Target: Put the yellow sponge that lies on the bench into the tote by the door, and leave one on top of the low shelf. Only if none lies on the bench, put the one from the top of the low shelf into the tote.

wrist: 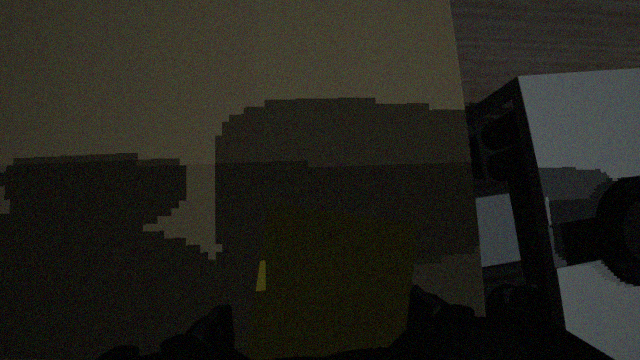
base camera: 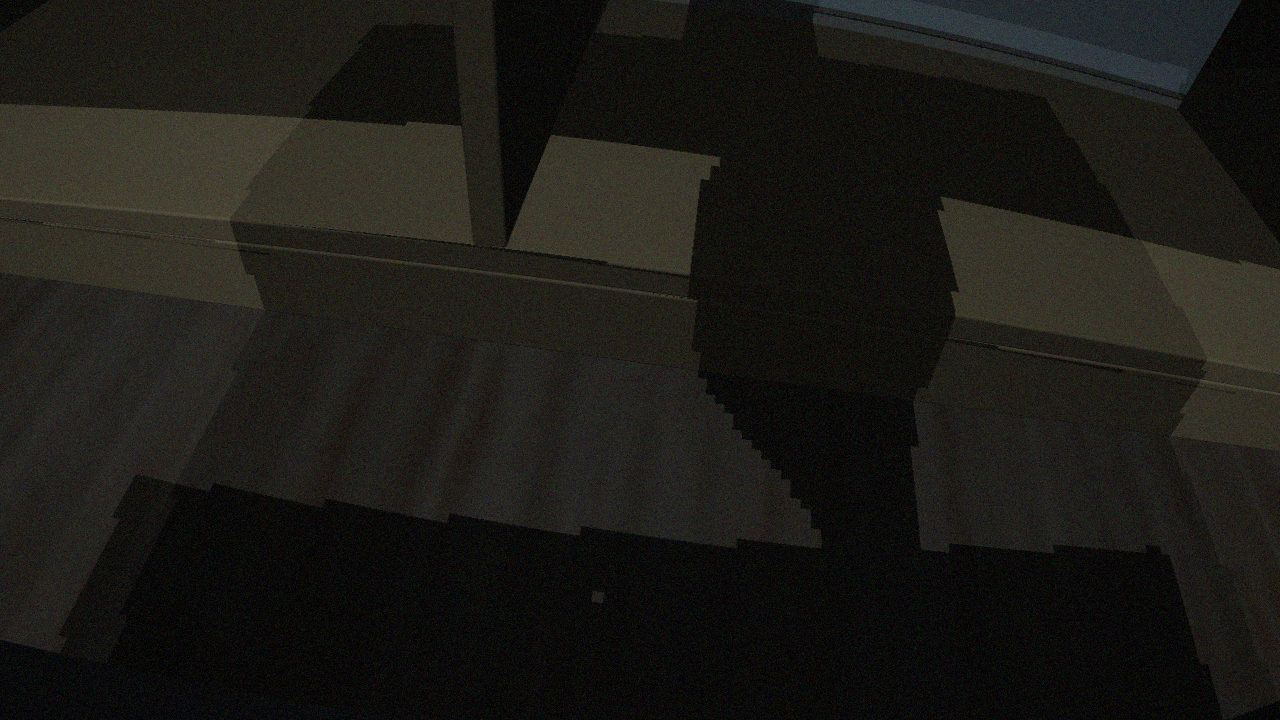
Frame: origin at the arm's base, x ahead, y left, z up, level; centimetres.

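Seen in the pictures: gripper, fingertip midpoint: (wrist: pixel 318 315).
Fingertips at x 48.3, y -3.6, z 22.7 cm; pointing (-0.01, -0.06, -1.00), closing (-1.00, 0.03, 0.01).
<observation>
Pixels of each thing's middle, then the offset from my fingertips to it. "*": a spot on its surface instead. Level surfaces: height alone.
- yellow sponge, body centre: (wrist: pixel 324 320) dz +0.9, dx -0.2, dy +0.0 cm
- tan flat top, its level: dz -1.3 cm
- narrow upright post, surface spot: (base camera: pixel 482 129) * dz -47.0, dx -8.7, dy +11.4 cm
- Wood floor, its level: dz -62.3 cm
The scene is very dark. In the wrist view a yellow sponge (wrist: pixel 326 273) lies on a tan flat top (wrist: pixel 271 58), almost wholly in shadow, with only a thin lit strip on its left side. My gripper (wrist: pixel 318 315) is open. Its two dark fingers rise from the bottom edge, one on each side of the sponge's near end, and I cannot tell whether they touch it. The base camera shows the tan top (base camera: pixel 122 159) with a broad dark shadow across it.
A dark frame with pale blue panels (wrist: pixel 541 116) stands right of the tan top. A pale blue surface (base camera: pixel 1042 30) lies at the far right in the base view. A narrow upright post (base camera: pixel 482 129) rises behind the top. Wood floor (base camera: pixel 597 446) lies in front.
</observation>
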